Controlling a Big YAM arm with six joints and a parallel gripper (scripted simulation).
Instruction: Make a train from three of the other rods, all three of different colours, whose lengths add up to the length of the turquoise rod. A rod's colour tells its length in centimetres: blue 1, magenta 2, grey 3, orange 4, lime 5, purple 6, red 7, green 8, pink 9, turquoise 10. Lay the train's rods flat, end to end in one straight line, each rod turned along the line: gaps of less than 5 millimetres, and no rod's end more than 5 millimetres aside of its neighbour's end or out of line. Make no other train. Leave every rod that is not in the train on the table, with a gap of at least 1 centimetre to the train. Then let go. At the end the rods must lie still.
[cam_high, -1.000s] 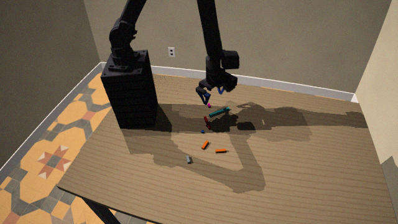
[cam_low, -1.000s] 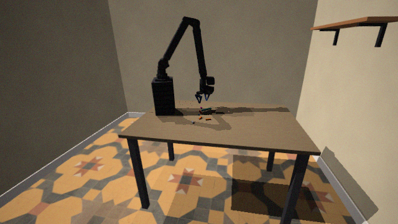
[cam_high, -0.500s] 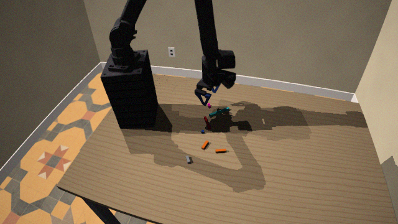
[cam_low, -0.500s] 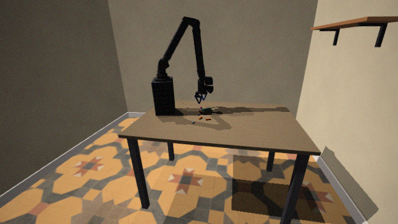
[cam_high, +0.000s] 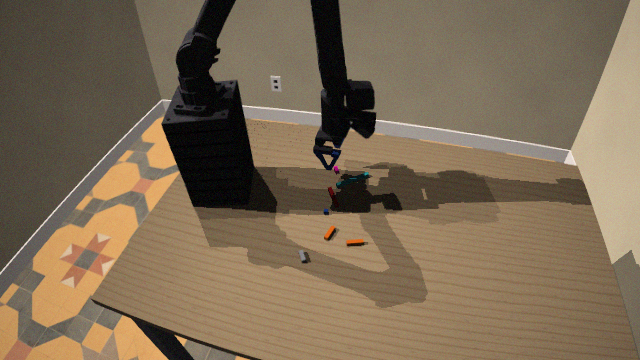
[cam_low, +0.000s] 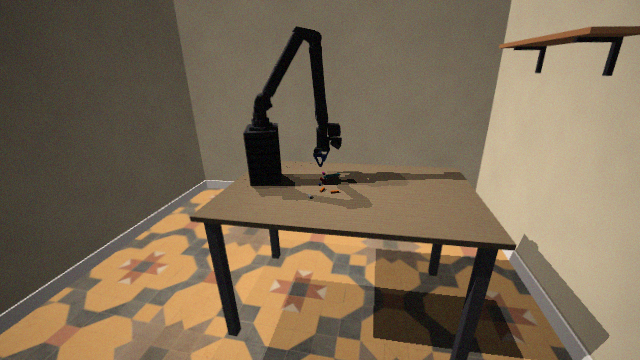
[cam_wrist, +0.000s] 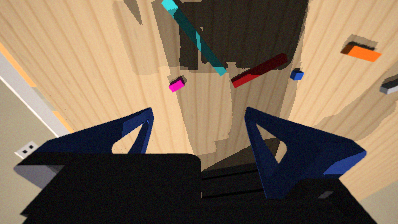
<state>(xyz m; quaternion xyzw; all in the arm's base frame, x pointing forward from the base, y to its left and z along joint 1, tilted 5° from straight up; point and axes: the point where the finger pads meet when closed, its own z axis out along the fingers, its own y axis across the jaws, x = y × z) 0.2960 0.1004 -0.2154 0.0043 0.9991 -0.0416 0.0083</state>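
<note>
My gripper is now 10 mm short of the blue rod, 130 mm to the left of it and 70 mm above it. From my hand the other things lie so: magenta rod 30 mm to the left, 70 mm below; then red rod 20 mm ahead, 80 mm to the right, 70 mm below; then turquoise rod 60 mm ahead, 70 mm below.
</note>
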